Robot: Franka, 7 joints.
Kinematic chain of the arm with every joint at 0, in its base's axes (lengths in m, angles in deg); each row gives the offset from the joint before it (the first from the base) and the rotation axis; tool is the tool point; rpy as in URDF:
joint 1: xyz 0 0 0.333 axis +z
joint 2: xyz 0 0 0 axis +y
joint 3: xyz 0 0 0.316 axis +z
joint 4: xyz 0.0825 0 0 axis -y
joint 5: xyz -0.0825 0 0.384 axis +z
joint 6: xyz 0 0 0 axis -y
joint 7: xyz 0.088 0 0 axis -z
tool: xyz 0 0 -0.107 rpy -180 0 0
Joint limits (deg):
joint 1: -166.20..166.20
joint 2: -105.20..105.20
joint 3: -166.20..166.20
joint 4: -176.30..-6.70
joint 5: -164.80..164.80
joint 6: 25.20..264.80
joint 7: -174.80..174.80
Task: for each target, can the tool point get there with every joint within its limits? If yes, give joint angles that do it. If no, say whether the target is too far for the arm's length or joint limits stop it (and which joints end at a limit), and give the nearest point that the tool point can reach.
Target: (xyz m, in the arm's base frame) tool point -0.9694 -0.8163 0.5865
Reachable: no: too far | nearest point -0.6435 -0.5419 0.5013 | short by 0.435 m
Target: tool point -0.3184 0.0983 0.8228
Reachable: yes | joints 117.98 86.60 139.23 -107.79 -89.83 213.05 20.28
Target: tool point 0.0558 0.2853 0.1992
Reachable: yes | joints -2.98 -56.48 92.33 -154.89 46.43 90.25 -108.64
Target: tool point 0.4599 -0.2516 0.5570
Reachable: yes | joints 80.32 -68.42 -83.55 -98.38 -136.71 209.99 -125.78
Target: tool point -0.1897 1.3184 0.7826
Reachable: no: too far | nearest point -0.1158 0.8046 0.6074 | short by 0.548 m
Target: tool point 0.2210 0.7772 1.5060
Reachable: no: too far | nearest point 0.1331 0.4681 1.0395 | short by 0.566 m
